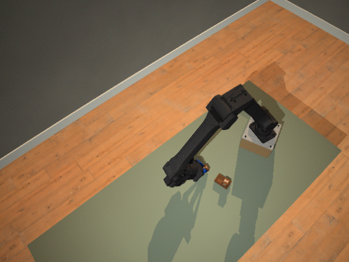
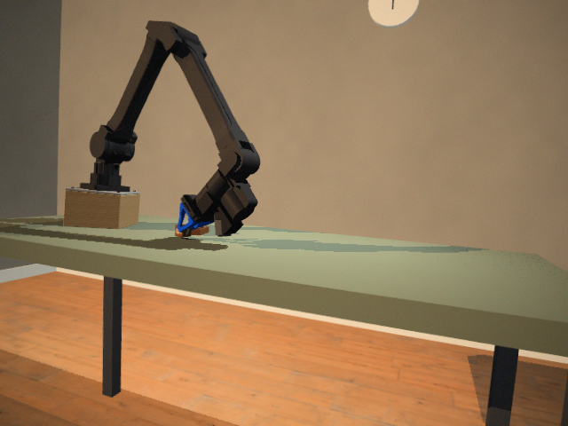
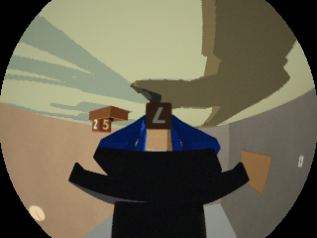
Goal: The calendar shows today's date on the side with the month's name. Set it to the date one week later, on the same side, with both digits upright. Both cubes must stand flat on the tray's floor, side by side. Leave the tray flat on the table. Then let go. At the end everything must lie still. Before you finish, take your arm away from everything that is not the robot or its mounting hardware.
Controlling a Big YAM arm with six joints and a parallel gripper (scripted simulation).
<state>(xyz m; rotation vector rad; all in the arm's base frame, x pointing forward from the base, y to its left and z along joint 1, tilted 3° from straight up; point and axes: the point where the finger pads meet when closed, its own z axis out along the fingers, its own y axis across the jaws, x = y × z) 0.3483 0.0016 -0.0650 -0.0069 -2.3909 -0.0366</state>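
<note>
Now: hand 1 cm past the brown digit cube and 1 cm above it. From my hand the other things lie so: brown tray: 5 cm behind, 10 cm to the left, 2 cm below.
</note>
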